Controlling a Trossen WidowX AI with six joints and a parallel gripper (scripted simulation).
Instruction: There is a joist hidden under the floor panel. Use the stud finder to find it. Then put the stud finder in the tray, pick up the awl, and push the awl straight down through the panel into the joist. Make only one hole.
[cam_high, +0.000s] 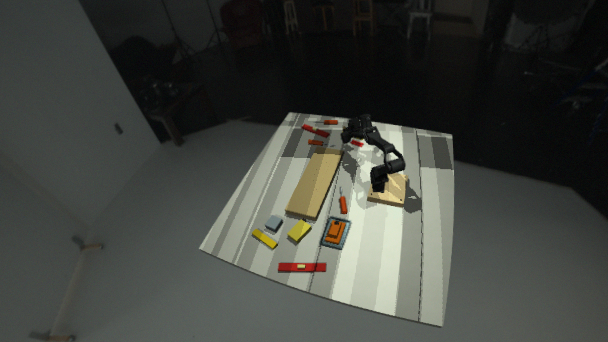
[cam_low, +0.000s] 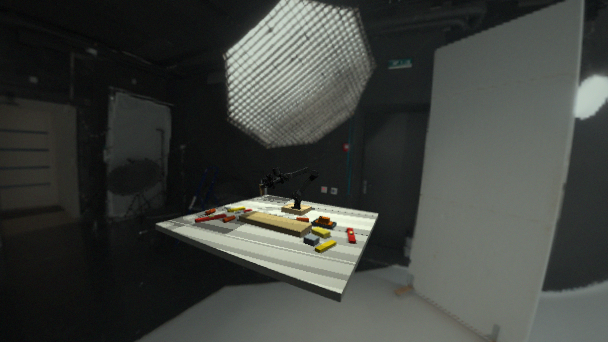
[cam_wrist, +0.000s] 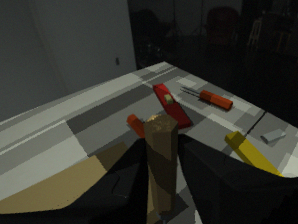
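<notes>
My gripper tip is now 60 mm above the awl, 10 mm to the right of it and 10 mm past it. From my gripper tip the other things lie so: blue-grey tray: 540 mm to the left, 230 mm below, 30 mm behind; stud finder: 530 mm to the left, 190 mm below, 30 mm behind; yellow block: 560 mm to the left, 220 mm below, 160 mm ahead.
</notes>
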